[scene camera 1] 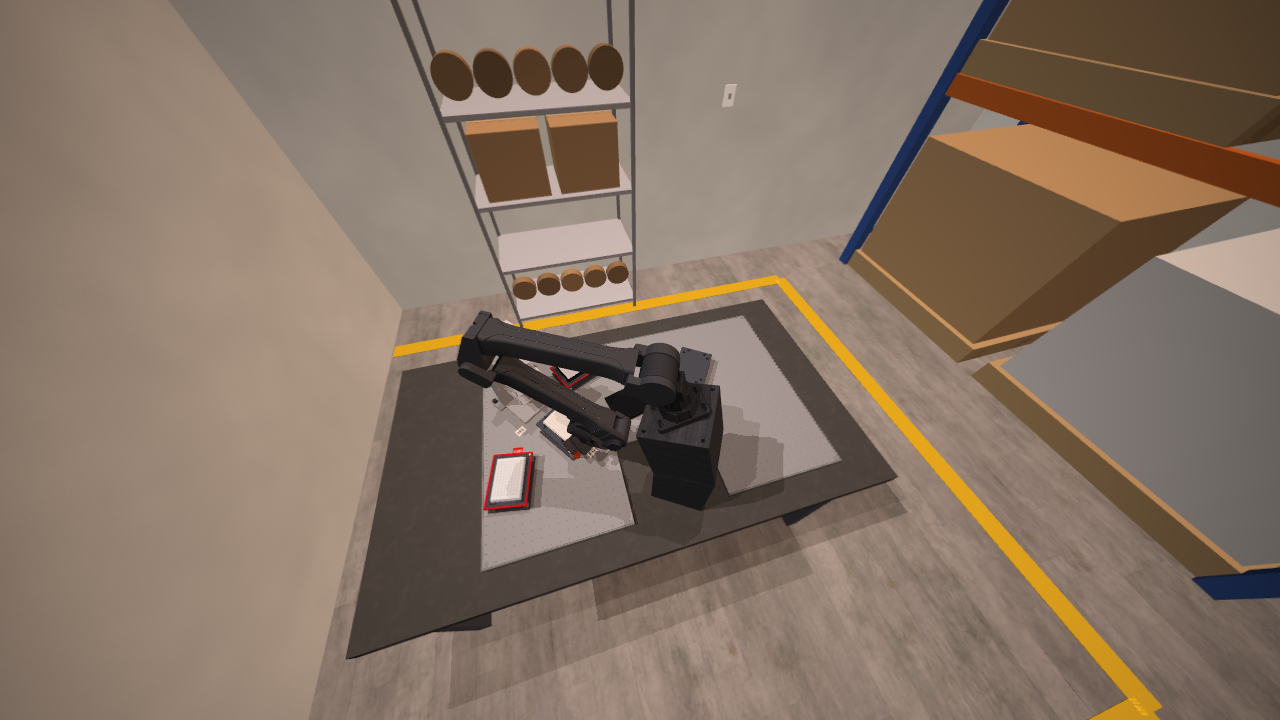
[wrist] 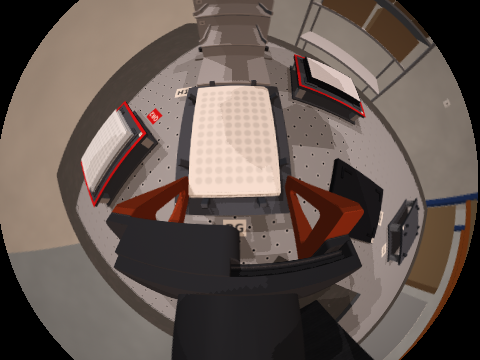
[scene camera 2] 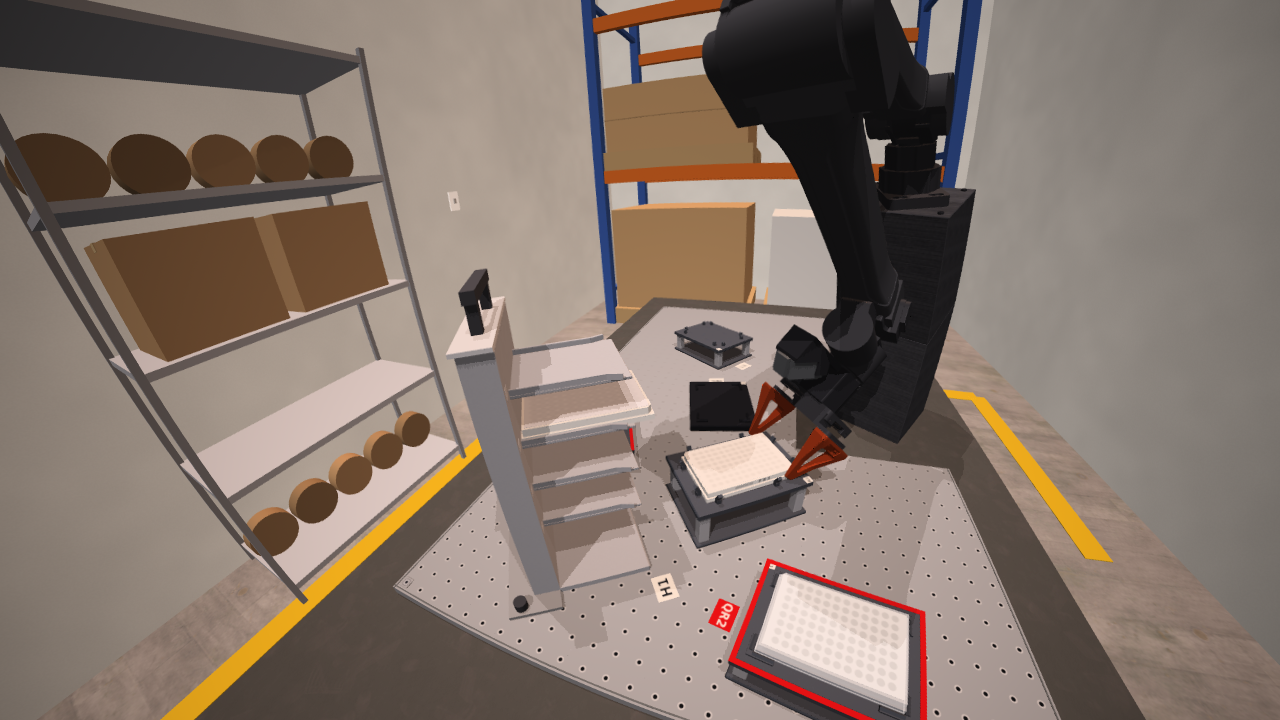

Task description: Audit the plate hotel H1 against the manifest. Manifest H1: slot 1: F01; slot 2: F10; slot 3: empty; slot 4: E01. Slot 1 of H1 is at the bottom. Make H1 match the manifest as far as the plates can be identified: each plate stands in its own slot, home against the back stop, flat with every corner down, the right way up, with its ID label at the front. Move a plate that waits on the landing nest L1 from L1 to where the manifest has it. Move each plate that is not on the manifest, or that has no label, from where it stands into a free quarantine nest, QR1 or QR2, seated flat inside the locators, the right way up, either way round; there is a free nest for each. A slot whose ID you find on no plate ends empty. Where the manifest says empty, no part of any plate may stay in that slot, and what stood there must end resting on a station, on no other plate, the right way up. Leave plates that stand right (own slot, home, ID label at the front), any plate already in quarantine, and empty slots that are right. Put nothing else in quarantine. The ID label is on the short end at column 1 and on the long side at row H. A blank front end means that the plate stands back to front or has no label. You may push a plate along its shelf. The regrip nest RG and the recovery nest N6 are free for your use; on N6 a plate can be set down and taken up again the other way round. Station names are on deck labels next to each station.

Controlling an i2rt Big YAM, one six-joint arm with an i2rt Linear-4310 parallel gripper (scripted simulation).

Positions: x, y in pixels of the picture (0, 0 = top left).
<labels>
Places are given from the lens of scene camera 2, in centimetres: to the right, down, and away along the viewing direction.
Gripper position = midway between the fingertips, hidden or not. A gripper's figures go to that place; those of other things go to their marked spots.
my gripper [scene camera 2: 768, 455]: 18, 13, 50
flat black pad [scene camera 2: 723, 405]: 16, 9, 72
plate hotel H1 [scene camera 2: 497, 421]: -11, 5, 29
The marked spots on the plate hotel H1 and the flat black pad are 51 cm apart.
</labels>
